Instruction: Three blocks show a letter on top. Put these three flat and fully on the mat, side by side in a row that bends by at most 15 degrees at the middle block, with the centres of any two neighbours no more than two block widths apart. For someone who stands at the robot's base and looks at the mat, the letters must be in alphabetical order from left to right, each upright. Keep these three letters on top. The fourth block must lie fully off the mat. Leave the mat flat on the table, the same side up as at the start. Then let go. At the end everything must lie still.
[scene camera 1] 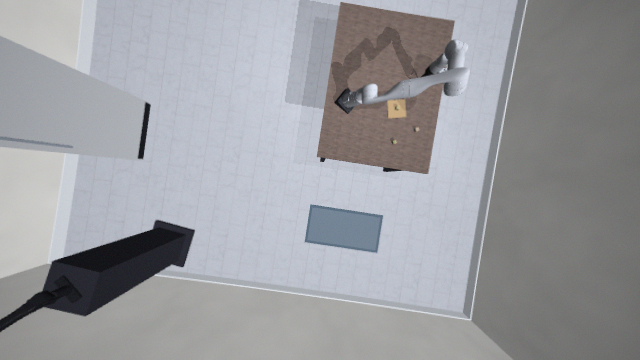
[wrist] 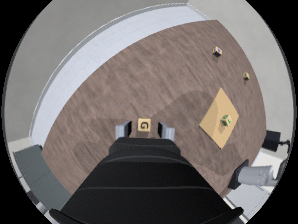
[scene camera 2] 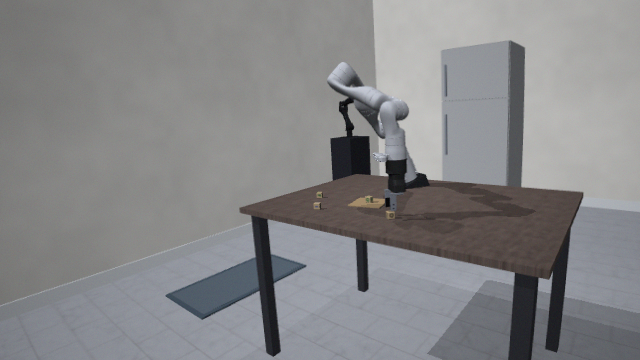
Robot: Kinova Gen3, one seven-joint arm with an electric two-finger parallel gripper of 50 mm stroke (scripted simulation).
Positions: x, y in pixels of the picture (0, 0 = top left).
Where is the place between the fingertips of my gripper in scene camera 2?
390, 208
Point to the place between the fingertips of my gripper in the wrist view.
144, 127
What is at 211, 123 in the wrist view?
A mat.
